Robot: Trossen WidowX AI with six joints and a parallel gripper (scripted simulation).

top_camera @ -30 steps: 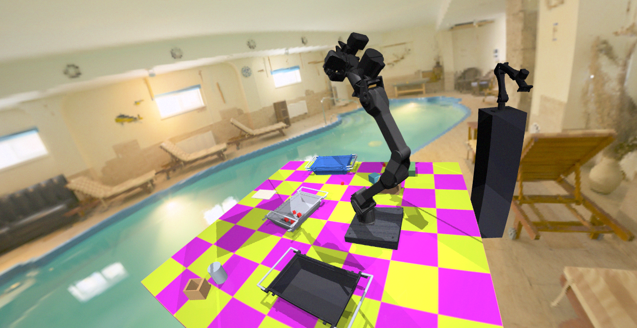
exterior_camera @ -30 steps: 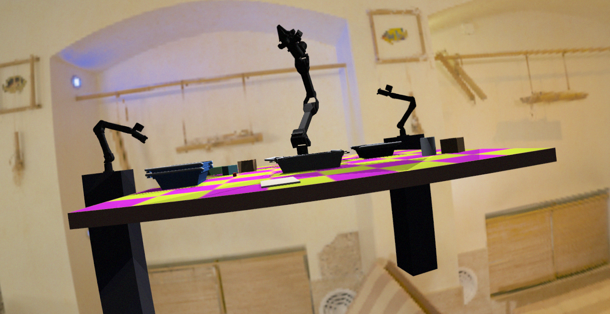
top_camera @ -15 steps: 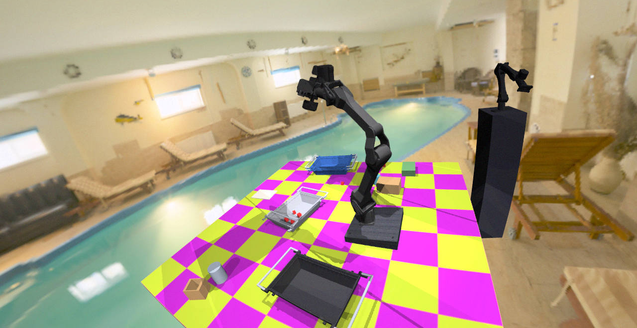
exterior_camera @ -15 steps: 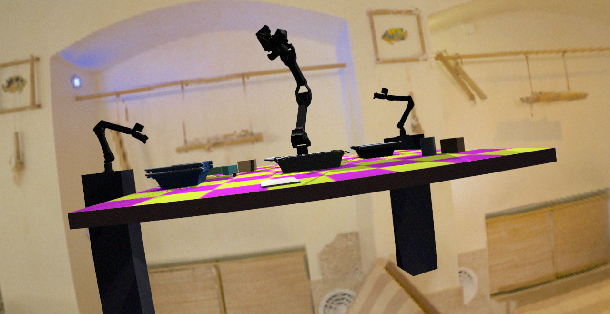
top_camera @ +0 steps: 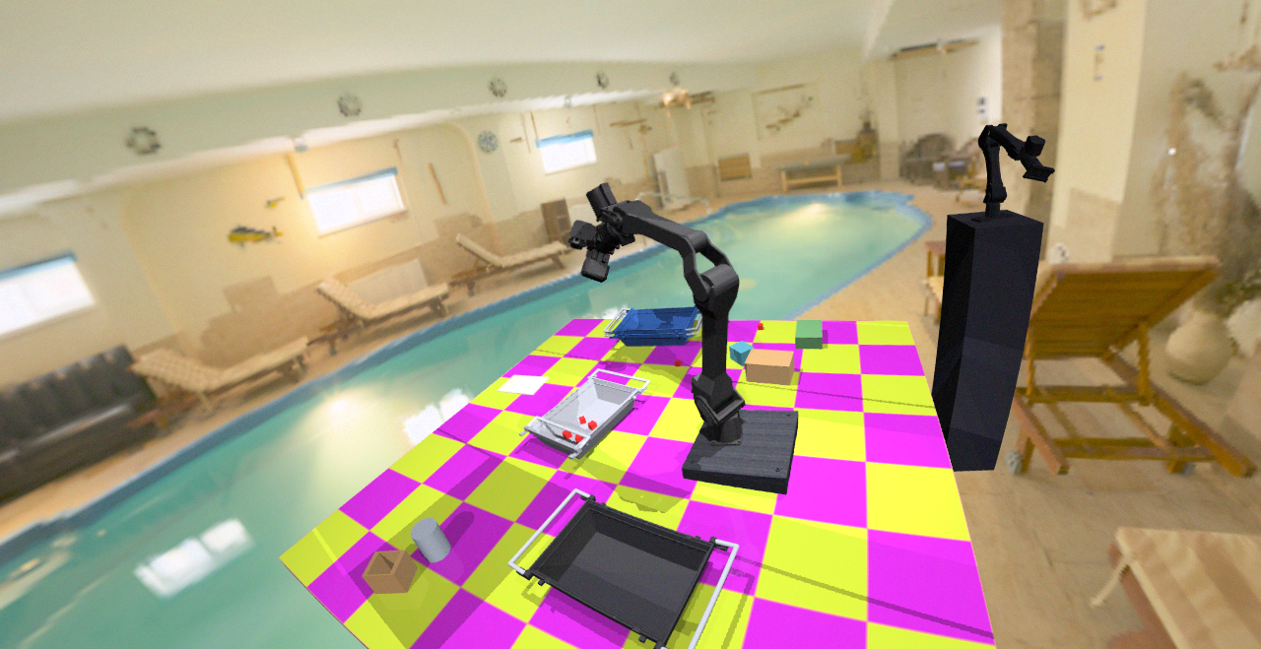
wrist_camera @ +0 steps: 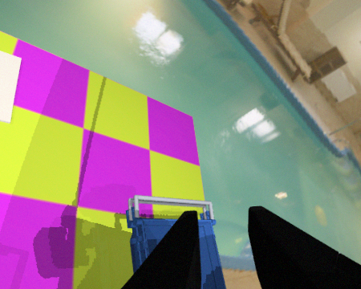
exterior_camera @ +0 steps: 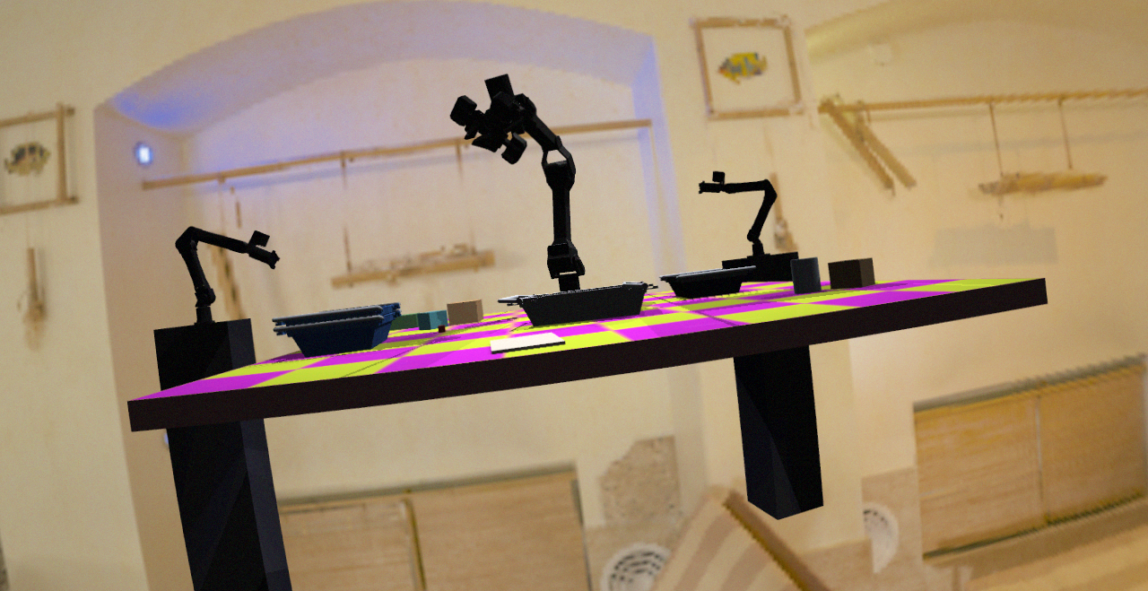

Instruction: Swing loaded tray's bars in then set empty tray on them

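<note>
Right now my gripper tip is 200 mm past the dark tray, 600 mm to the right of it and 360 mm above it. Also, from my gripper tip: green block: 550 mm behind, 220 mm to the right, 390 mm below; then teal cube: 350 mm behind, 120 mm to the right, 380 mm below; then white plate: 350 mm ahead, 20 mm to the left, 400 mm below.
</note>
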